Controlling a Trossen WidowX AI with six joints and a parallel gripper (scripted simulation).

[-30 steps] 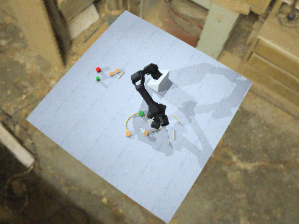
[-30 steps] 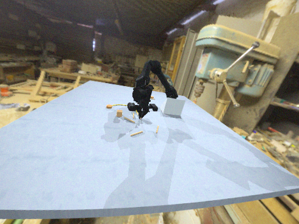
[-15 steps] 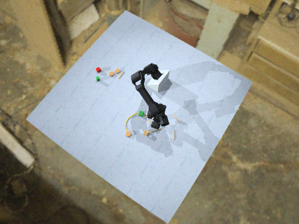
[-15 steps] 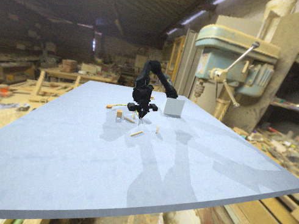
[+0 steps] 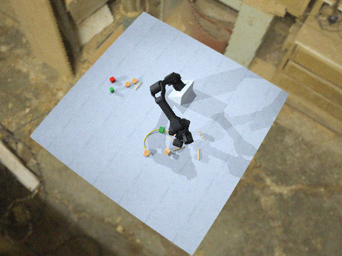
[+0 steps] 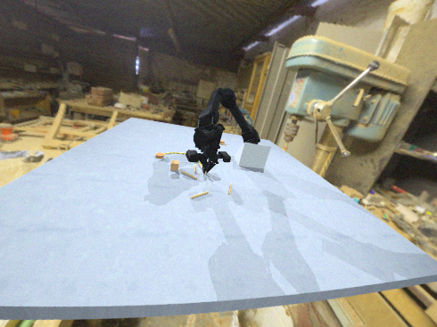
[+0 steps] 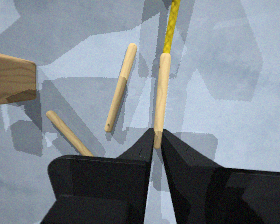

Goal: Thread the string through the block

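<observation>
The thin wooden stick is 20 mm ahead of my gripper tip, 40 mm to the right of it and 10 mm above it. The rest, counted from my gripper tip: round wooden button: 220 mm ahead, 90 mm to the right, 10 mm above; then tan cube: 130 mm ahead, 10 mm to the left, 20 mm above; then green cube: 40 mm ahead, 120 mm to the right, 20 mm above.
</observation>
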